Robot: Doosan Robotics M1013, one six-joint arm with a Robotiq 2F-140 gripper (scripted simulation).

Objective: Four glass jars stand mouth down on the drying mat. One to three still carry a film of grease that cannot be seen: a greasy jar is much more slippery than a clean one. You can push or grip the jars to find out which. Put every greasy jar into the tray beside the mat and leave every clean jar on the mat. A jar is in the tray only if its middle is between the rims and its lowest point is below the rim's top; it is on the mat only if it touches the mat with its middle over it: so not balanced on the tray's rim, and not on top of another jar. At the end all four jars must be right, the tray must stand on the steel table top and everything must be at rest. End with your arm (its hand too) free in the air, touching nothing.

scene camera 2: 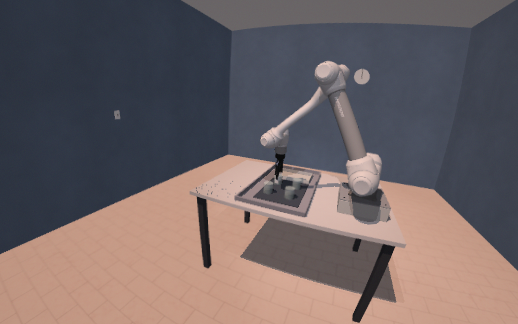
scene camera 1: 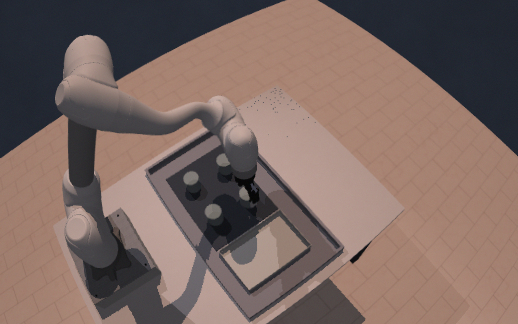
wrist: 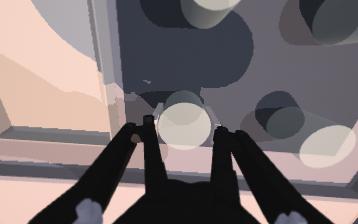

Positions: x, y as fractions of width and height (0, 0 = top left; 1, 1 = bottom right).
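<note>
My gripper (wrist: 0.51, 0.50), visible. Glass jar (wrist: 0.52, 0.56). Another glass jar (wrist: 0.89, 0.64). Tray (scene camera 1: 0.51, 0.77), also (wrist: 0.18, 0.42). Dark drying mat (scene camera 1: 0.42, 0.58), also (wrist: 0.69, 0.30).
</note>
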